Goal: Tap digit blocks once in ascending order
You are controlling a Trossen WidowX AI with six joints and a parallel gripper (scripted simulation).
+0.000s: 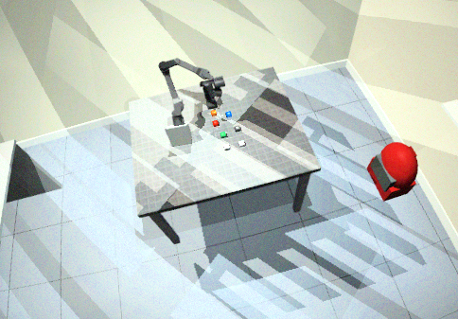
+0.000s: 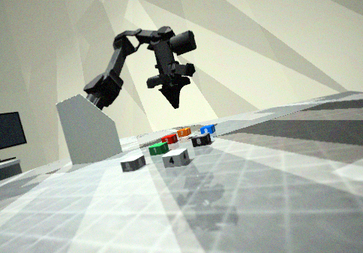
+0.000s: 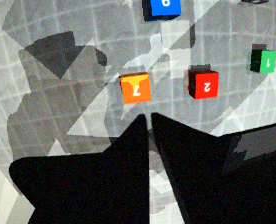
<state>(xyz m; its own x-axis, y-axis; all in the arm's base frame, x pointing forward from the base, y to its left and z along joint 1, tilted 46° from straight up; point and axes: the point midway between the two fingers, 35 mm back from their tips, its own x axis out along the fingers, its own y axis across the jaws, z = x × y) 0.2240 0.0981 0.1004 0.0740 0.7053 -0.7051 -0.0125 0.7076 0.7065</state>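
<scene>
Right now my gripper tip is 170 mm to the left of the black block, 130 mm short of it and 80 mm above it. Also, from my gripper tip: blue block (100 mm ahead, 80 mm below, 40 mm to the right); red block (90 mm to the right, 80 mm below); orange block (80 mm below).
</scene>
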